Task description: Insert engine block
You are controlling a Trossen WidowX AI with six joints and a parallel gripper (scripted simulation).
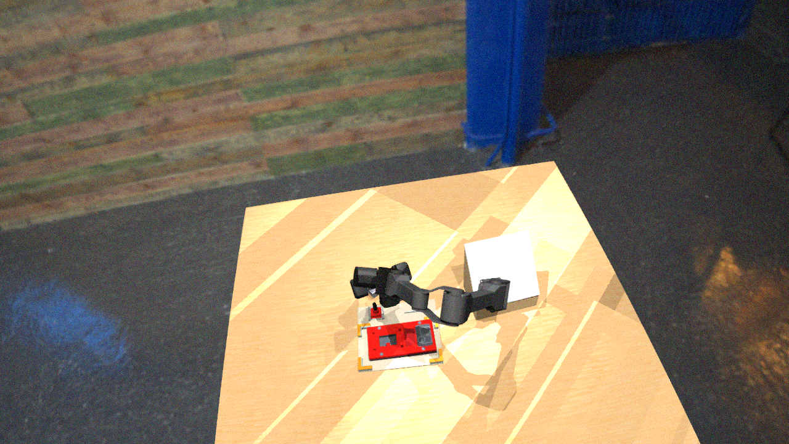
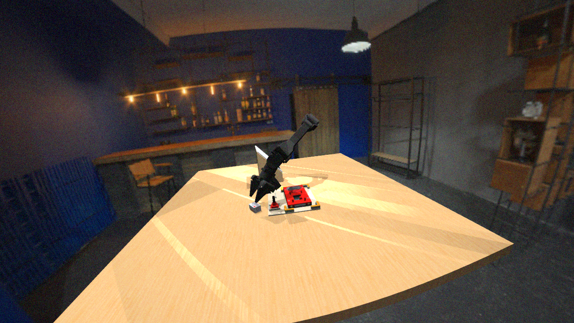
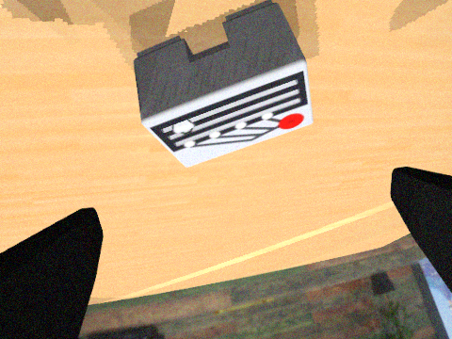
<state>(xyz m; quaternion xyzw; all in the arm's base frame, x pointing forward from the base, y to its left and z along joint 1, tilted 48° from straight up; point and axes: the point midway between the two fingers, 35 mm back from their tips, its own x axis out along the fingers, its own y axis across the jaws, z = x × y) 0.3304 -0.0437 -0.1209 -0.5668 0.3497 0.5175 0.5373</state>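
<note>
Now: gripper tip 4 cm above the grey engine block and 1 cm to the right of it.
</note>
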